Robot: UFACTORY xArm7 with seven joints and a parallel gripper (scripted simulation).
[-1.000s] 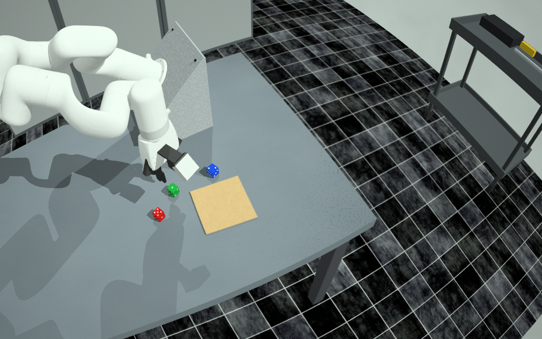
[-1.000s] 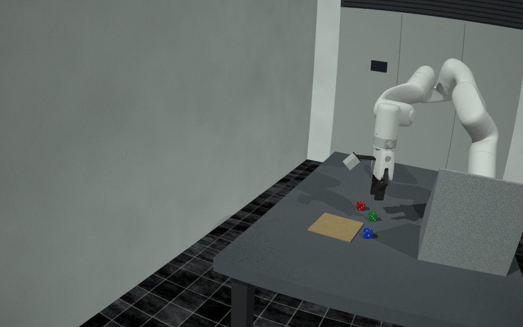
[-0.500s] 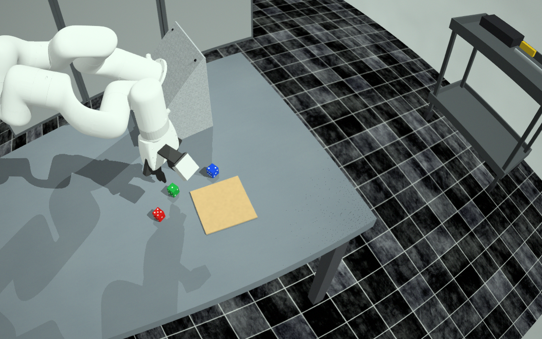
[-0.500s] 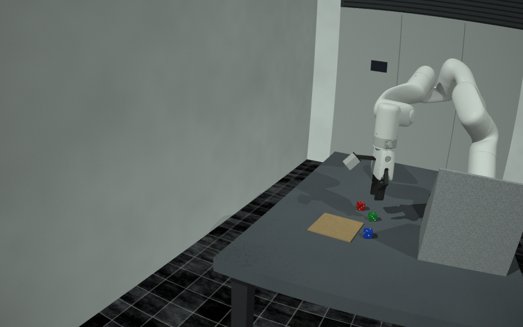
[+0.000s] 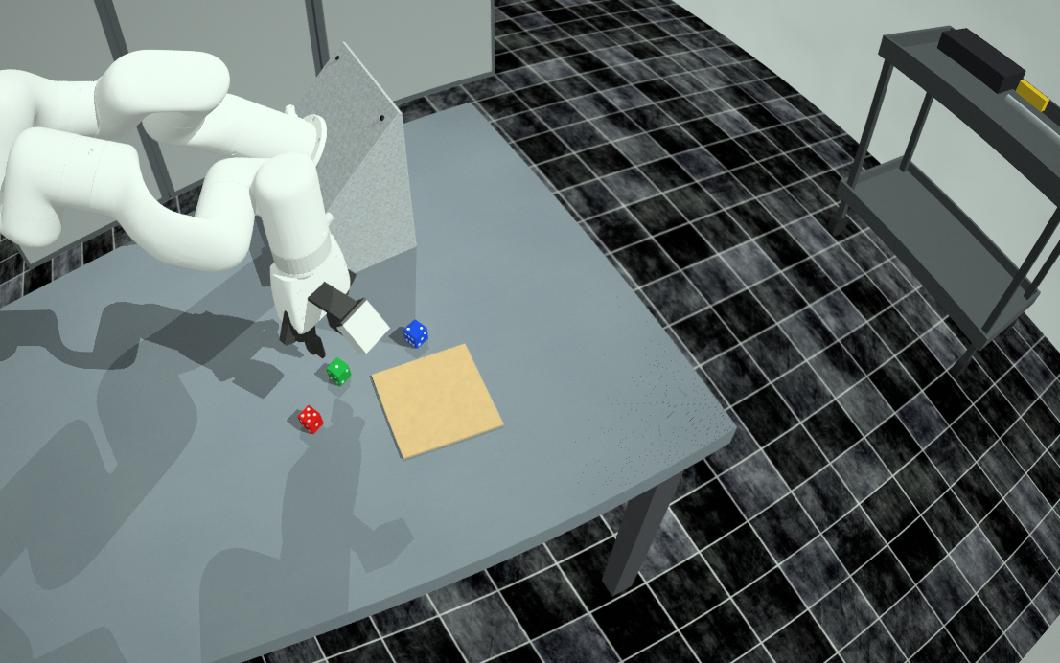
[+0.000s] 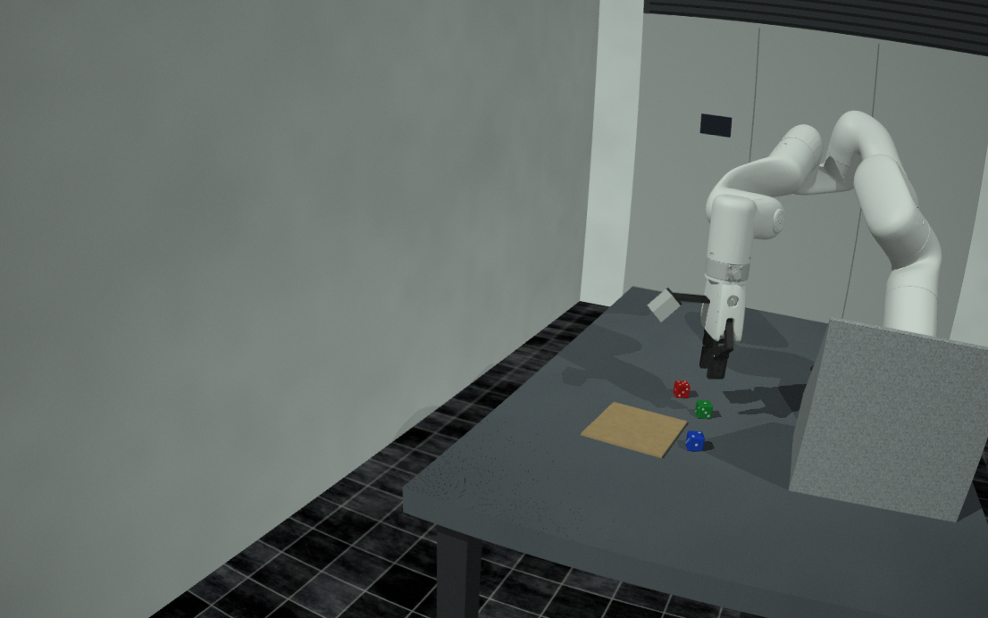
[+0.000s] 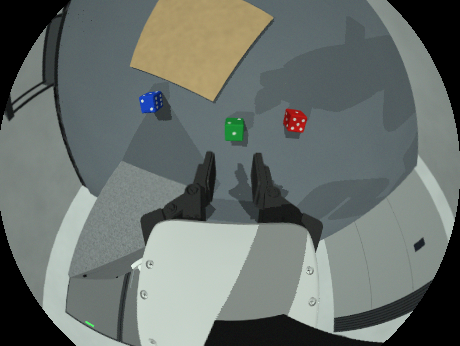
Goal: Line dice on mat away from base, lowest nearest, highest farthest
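Now: hand 90 mm above the green die. Also, from my hand: red die (60 mm ahead, 60 mm to the right, 90 mm below); tan mat (80 mm ahead, 120 mm to the left, 100 mm below); blue die (20 mm behind, 130 mm to the left, 90 mm below).
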